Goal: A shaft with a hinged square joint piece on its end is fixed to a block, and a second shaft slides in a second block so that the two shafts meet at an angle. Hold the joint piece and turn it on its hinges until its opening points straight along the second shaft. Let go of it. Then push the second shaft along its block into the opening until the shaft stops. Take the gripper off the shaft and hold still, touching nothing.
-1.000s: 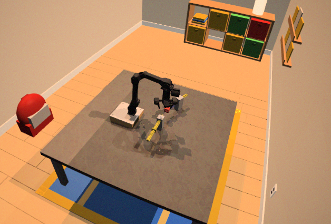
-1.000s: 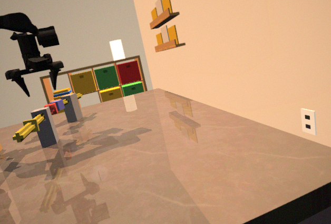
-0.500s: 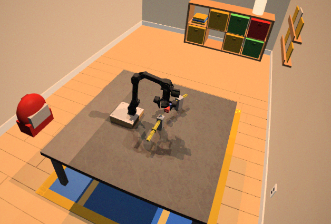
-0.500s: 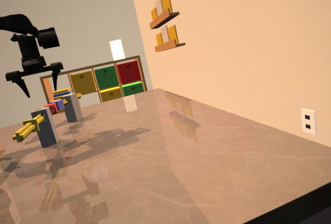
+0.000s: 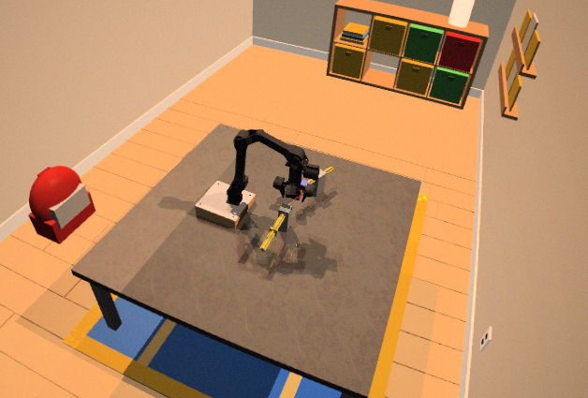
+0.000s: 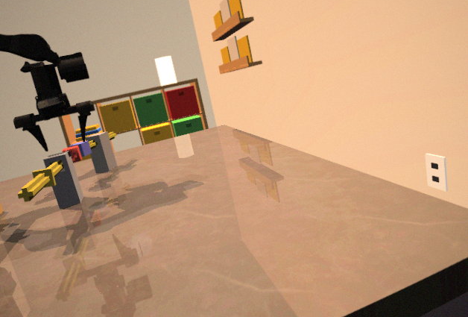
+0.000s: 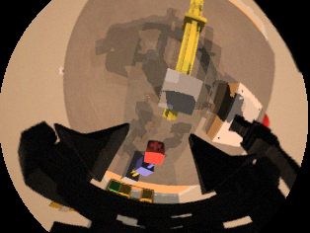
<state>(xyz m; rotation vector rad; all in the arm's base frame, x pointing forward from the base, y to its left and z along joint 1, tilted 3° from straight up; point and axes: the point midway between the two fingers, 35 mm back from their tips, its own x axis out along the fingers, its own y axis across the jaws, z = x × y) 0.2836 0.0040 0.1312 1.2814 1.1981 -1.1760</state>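
Now: gripper tip 90 mm to the right of the red square joint piece and 30 mm above it.
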